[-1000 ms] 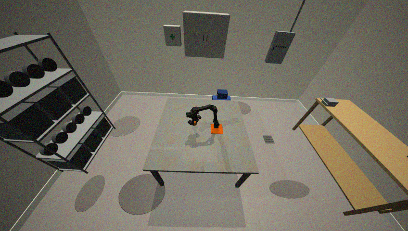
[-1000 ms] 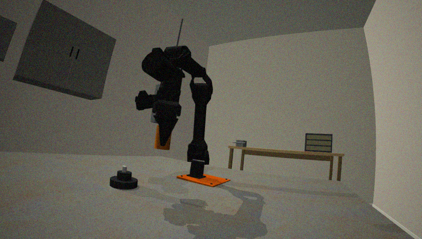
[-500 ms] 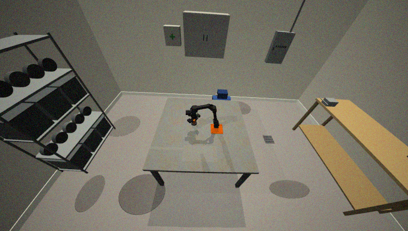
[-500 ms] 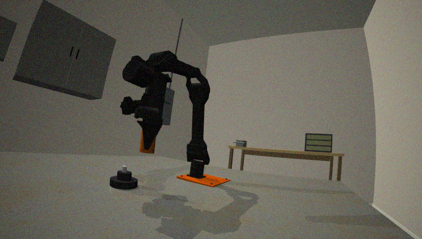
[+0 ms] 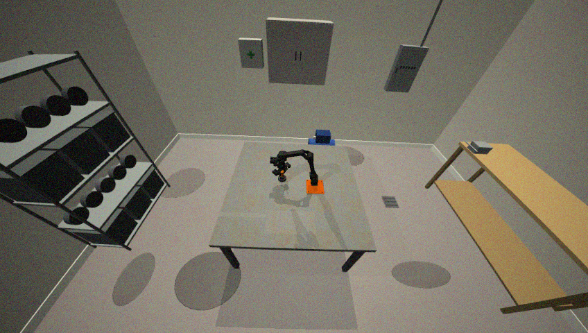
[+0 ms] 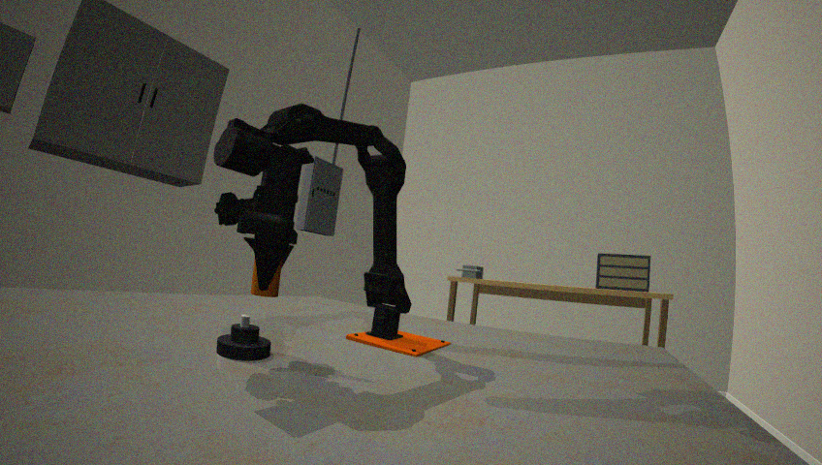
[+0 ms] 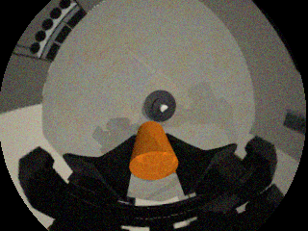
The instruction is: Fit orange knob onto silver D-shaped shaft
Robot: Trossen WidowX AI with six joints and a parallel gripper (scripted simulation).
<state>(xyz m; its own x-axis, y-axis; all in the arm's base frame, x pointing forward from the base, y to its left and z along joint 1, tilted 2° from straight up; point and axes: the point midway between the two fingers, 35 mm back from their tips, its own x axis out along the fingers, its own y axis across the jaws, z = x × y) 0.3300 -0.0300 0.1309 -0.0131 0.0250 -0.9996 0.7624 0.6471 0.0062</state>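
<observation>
The round pedestal lies 4 cm to the right of my gripper tip and 8 cm below it. From my gripper tip the other things lie so: orange knob: 3 cm above.
</observation>
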